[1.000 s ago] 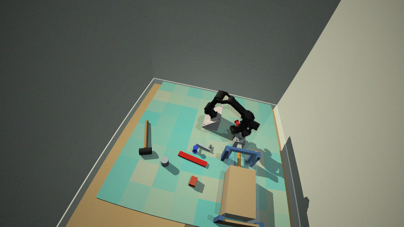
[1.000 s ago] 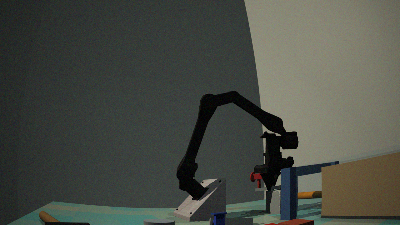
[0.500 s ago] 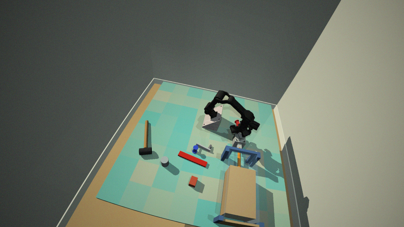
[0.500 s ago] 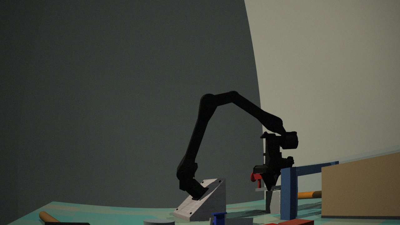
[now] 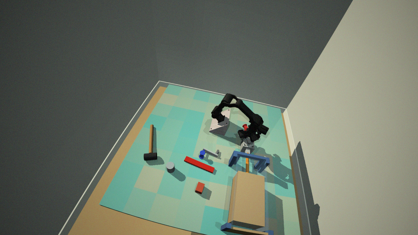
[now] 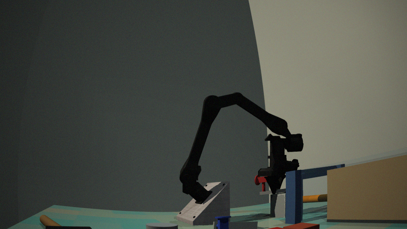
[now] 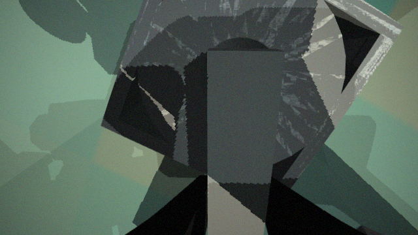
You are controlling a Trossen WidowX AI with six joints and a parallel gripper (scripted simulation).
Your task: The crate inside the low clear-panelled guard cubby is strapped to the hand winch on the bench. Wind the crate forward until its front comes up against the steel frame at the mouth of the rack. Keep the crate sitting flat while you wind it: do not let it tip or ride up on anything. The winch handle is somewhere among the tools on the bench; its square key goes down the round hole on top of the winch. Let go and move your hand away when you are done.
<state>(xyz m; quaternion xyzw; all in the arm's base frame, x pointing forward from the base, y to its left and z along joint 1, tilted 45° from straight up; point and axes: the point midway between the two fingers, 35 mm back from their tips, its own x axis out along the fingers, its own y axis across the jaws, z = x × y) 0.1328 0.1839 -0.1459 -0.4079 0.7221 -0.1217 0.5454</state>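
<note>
The winch handle is 2 cm above my gripper tip, 1 cm to the right of it and 1 cm behind it. From my gripper tip the other things lie so: red knob: 5 cm behind, 5 cm above, 2 cm to the right; blue steel frame: 20 cm ahead, 3 cm to the left, 2 cm above; grey winch: 6 cm below, 3 cm ahead, 1 cm to the left.
</note>
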